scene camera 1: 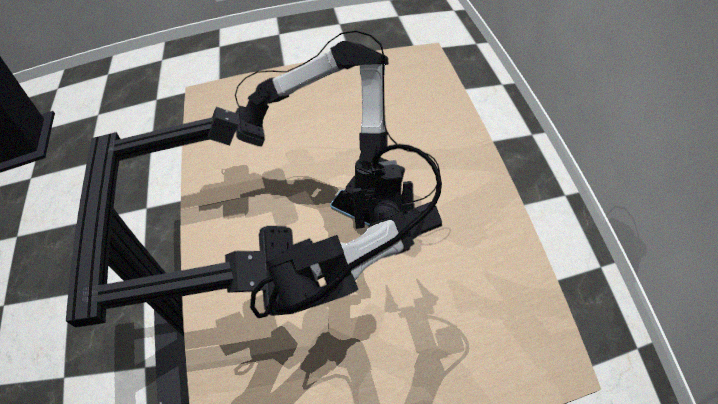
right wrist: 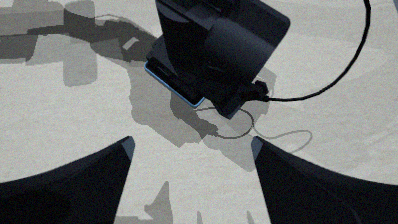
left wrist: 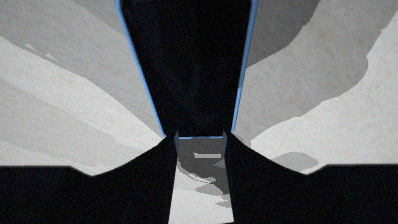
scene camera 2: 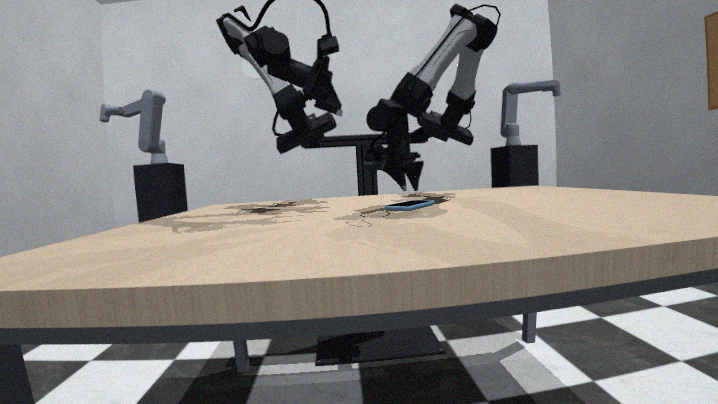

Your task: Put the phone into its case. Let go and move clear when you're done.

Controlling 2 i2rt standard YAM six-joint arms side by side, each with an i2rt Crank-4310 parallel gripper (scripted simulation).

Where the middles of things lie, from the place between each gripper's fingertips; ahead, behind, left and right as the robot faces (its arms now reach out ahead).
I see my left gripper (scene camera 2: 410,191) 10 mm short of the black phone (left wrist: 191,63) and 40 mm above it.
Right now the black phone is 2 cm behind my right hand (scene camera 2: 341,111), 18 cm to the left of it and 25 cm below it.
